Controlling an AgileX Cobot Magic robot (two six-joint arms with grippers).
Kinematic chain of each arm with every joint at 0, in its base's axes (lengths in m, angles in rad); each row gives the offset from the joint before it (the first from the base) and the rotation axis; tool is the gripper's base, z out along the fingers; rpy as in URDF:
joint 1: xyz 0 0 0.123 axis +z
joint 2: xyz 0 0 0 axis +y
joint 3: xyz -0.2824 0 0.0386 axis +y
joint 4: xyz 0.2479 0 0.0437 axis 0.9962 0 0.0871
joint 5: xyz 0 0 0 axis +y
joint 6: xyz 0.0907 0 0.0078 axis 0.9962 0 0.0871
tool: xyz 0 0 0 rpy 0 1.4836 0
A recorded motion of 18 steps. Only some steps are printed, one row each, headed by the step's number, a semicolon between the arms.
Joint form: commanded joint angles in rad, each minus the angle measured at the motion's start. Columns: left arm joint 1, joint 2, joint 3, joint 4, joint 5, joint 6; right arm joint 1, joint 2, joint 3, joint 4, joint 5, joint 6.
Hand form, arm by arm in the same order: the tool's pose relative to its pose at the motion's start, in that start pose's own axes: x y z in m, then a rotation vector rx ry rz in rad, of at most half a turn. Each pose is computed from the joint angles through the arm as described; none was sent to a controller.
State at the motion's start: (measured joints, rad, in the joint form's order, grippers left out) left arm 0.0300 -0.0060 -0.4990 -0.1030 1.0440 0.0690; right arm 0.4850 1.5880 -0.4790 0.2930 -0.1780 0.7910
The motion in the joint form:
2: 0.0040 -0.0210 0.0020 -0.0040 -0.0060 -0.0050; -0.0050 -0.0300 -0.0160 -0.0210 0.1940 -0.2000
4: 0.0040 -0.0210 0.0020 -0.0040 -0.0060 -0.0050; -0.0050 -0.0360 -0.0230 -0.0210 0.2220 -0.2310
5: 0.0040 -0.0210 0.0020 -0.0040 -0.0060 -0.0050; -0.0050 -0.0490 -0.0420 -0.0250 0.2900 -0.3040
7: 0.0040 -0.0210 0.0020 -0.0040 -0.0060 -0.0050; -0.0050 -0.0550 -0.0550 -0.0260 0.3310 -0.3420
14: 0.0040 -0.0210 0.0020 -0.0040 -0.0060 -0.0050; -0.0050 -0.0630 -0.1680 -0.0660 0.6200 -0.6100
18: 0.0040 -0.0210 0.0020 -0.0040 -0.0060 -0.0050; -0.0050 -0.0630 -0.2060 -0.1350 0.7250 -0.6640
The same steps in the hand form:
2: 0.0014 -0.0006 -0.0024 -0.0008 -0.0252 -0.0070; 0.0063 -0.0043 -0.0067 0.0863 0.1225 -0.2155
4: 0.0014 -0.0006 -0.0024 -0.0008 -0.0252 -0.0070; 0.0064 -0.0032 -0.0081 0.0915 0.1381 -0.2463
5: 0.0014 -0.0006 -0.0024 -0.0008 -0.0252 -0.0070; 0.0065 -0.0003 -0.0114 0.1021 0.1766 -0.3231
7: 0.0014 -0.0006 -0.0024 -0.0008 -0.0252 -0.0070; 0.0064 0.0017 -0.0132 0.1082 0.2000 -0.3621
14: 0.0014 -0.0006 -0.0024 -0.0008 -0.0252 -0.0070; 0.0035 0.0168 -0.0224 0.1451 0.3793 -0.6707
18: 0.0014 -0.0006 -0.0024 -0.0008 -0.0252 -0.0070; 0.0006 0.0191 -0.0263 0.1797 0.4386 -0.7913

